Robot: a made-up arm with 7 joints.
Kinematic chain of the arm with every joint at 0, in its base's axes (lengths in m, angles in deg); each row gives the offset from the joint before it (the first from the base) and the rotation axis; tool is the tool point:
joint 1: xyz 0 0.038 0 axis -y
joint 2: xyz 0 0.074 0 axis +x
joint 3: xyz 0 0 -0.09 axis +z
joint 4: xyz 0 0 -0.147 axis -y
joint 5: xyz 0 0 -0.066 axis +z
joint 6: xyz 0 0 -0.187 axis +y
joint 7: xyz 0 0 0 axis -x
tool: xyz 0 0 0
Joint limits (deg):
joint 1: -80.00..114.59
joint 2: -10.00..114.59
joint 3: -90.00..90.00
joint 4: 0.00..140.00
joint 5: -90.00..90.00
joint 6: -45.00..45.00
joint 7: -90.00..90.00
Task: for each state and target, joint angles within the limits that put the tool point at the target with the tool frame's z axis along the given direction. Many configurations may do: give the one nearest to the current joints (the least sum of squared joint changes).
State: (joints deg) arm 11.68 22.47 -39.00 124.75 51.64 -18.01 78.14
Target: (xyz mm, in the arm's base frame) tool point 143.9 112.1 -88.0 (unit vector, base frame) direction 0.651 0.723 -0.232
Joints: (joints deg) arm -9.03 47.55 -16.91 139.90 52.13 -18.26 82.21
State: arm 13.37 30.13 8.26 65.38 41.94 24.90 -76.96
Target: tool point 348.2 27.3 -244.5 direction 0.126 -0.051 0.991
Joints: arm 25.73 -10.00 -5.21 55.44 81.57 25.03 -89.85
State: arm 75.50 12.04 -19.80 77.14 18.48 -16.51 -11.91
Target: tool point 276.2 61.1 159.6 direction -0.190 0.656 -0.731
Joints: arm 78.69 21.76 -32.86 97.58 15.83 -2.24 7.56
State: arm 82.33 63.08 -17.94 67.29 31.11 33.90 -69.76
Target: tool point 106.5 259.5 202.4 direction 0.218 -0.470 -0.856
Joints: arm 83.01 95.10 -23.70 112.61 33.91 32.80 -61.46
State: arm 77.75 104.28 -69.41 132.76 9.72 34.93 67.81
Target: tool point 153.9 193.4 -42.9 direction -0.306 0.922 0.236
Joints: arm 72.86 100.38 -88.55 137.23 47.84 -16.41 28.82
